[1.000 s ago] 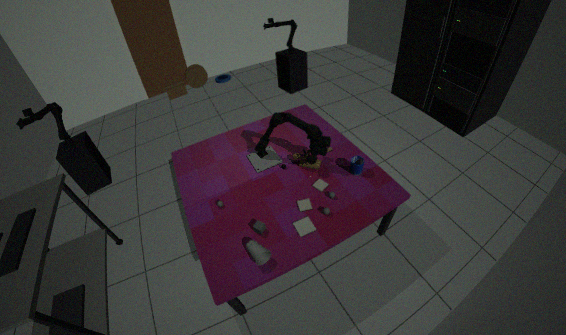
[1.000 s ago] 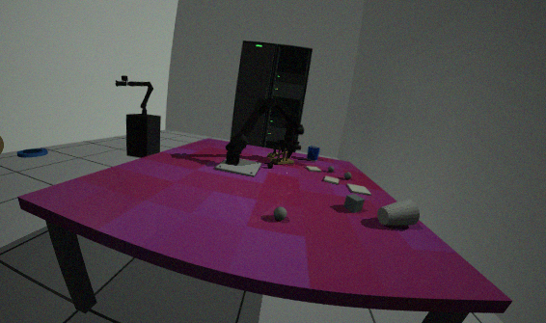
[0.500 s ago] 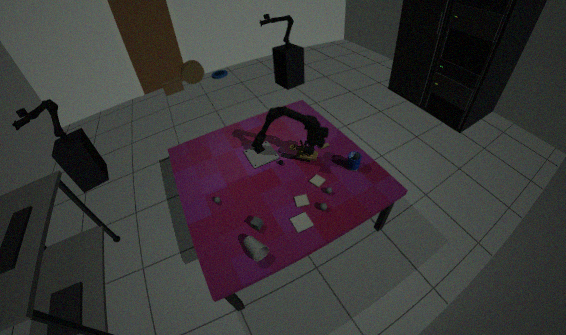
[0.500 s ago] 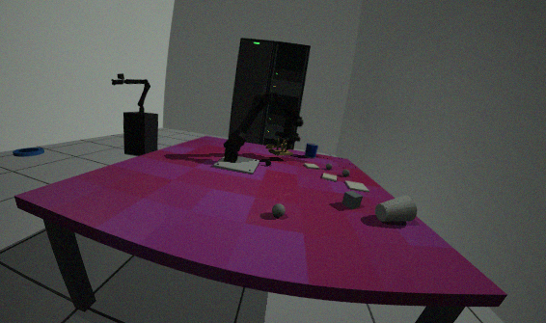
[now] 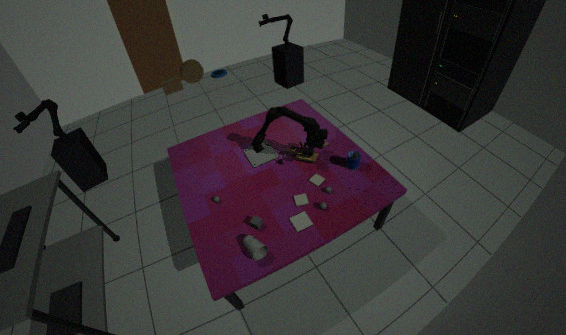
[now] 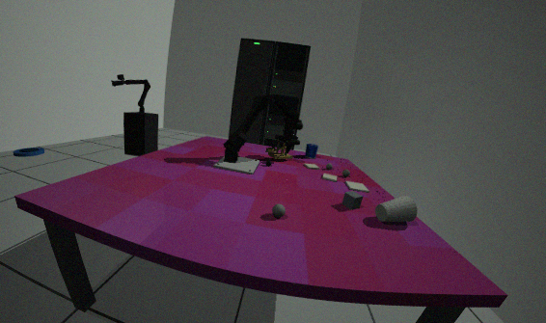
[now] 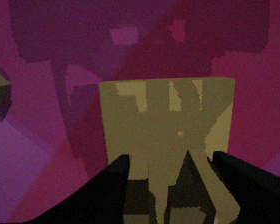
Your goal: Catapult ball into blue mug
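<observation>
My gripper tip is 180 mm to the left of the dark ball, 110 mm past it and 30 mm above it. From my gripper tip the other things lie so: catapult: 70 mm behind, 30 mm to the right, 20 mm above; then tan block: 170 mm to the left, 50 mm behind, 40 mm below; then blue mug: 230 mm ahead, 180 mm to the left, 20 mm below.
</observation>
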